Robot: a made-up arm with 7 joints. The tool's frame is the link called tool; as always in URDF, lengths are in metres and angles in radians. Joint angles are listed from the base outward.
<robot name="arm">
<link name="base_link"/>
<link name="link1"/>
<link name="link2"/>
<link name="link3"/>
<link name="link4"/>
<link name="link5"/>
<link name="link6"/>
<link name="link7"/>
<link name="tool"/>
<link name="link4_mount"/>
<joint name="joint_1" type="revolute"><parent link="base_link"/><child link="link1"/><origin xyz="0 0 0.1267" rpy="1.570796 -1.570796 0"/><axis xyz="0 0 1"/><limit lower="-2.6" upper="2.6"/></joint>
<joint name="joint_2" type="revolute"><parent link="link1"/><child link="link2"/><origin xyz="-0.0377 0.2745 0.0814"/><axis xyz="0 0 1"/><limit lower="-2.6" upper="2.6"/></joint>
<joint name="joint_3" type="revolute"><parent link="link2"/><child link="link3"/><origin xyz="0.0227 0.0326 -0.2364" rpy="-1.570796 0 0"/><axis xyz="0 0 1"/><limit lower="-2.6" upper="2.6"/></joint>
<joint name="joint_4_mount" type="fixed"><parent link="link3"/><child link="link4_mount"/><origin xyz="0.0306 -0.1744 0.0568"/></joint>
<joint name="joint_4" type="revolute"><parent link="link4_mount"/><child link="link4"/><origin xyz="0.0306 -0.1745 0.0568" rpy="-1.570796 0 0"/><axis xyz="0 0 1"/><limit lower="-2.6" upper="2.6"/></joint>
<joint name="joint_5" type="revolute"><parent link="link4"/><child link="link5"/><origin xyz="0.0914 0.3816 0.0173" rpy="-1.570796 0 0"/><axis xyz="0 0 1"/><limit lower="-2.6" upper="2.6"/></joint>
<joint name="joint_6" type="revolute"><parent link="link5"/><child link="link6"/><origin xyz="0.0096 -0.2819 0.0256" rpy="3.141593 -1.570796 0"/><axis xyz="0 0 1"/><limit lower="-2.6" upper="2.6"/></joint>
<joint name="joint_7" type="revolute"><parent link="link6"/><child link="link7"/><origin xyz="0.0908 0.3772 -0.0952" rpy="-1.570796 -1.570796 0"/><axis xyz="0 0 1"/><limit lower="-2.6" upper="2.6"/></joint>
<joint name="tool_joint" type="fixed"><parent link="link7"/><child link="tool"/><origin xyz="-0.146 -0.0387 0.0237" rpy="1.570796 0 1.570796"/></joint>
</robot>
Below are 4 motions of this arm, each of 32 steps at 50 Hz.
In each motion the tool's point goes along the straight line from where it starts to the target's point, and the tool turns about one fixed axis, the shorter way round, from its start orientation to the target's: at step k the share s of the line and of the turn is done. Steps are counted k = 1, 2, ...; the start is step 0. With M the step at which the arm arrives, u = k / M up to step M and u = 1 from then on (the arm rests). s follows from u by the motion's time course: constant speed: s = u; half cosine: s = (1 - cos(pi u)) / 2; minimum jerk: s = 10 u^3 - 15 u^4 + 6 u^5.
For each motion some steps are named. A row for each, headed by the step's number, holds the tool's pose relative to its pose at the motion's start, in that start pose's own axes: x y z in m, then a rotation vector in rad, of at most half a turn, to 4 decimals.
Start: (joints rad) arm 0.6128 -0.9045 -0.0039 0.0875 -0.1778 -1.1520 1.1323
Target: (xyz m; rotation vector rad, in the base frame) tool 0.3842 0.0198 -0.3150 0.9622 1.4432 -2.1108
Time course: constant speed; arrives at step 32
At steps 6, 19, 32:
6: 0.0262 -0.0136 0.0429 0.1288 0.1203 -0.1020
19: 0.0830 -0.0432 0.1359 0.4078 0.3810 -0.3231
32: 0.1397 -0.0727 0.2289 0.6868 0.6417 -0.5442

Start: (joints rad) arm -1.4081 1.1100 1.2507 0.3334 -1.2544 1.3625 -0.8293
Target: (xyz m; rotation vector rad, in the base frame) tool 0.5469 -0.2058 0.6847 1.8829 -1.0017 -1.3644
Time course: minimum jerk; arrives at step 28
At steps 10, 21, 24, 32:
10: -0.0582 -0.1835 0.0571 -0.3119 0.2686 0.0429
21: -0.2118 -0.6678 0.2076 -1.1349 0.9774 0.1561
24: -0.2308 -0.7276 0.2262 -1.2365 1.0649 0.1701
32: -0.2363 -0.7449 0.2316 -1.2660 1.0903 0.1742

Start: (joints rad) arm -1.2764 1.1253 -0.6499 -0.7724 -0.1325 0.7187 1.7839
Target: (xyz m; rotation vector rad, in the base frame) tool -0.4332 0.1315 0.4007 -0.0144 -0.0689 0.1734
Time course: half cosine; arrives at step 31
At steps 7, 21, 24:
7: 0.0076 -0.0012 -0.0474 0.0018 -0.1354 -0.0327
21: 0.0484 -0.0078 -0.3005 0.0115 -0.8581 -0.2072
24: 0.0556 -0.0089 -0.3457 0.0132 -0.9870 -0.2383

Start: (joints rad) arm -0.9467 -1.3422 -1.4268 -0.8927 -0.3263 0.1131 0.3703
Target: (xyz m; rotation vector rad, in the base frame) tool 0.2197 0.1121 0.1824 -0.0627 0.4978 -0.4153
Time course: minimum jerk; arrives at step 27
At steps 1, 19, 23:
1: -0.0002 0.0000 0.0001 0.0000 -0.0006 0.0004
19: -0.3841 0.0363 0.1931 -0.0551 -1.0348 0.7105
23: -0.4446 0.0421 0.2235 -0.0637 -1.1977 0.8223

